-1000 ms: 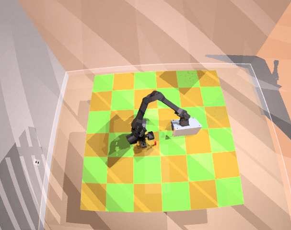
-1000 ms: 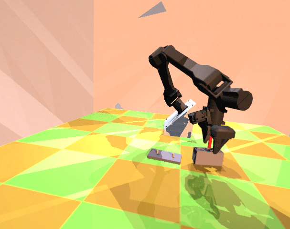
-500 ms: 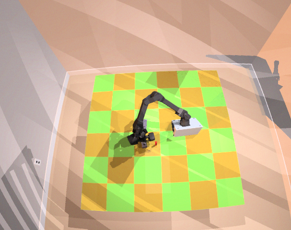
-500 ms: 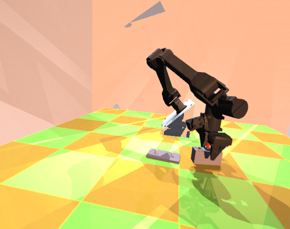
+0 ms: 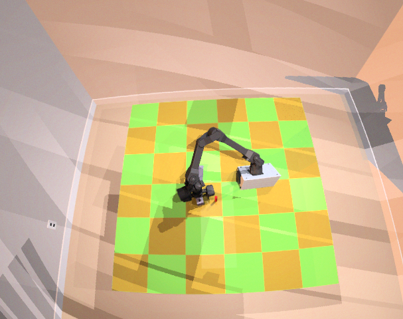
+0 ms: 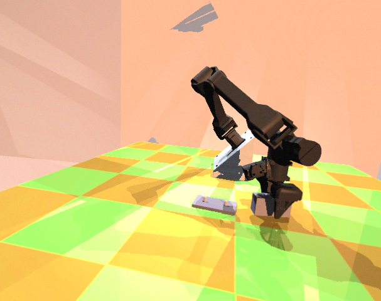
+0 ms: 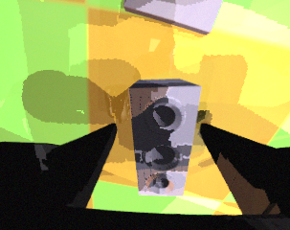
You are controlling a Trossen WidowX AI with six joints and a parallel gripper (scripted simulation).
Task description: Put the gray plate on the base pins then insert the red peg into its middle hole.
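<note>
Right now my gripper tip is 15 cm to the left of the base and 2 cm past it. The rest, counted from my gripper tip: red peg (10 cm behind, 4 cm to the left, 3 cm above); gray plate (3 cm above).
</note>
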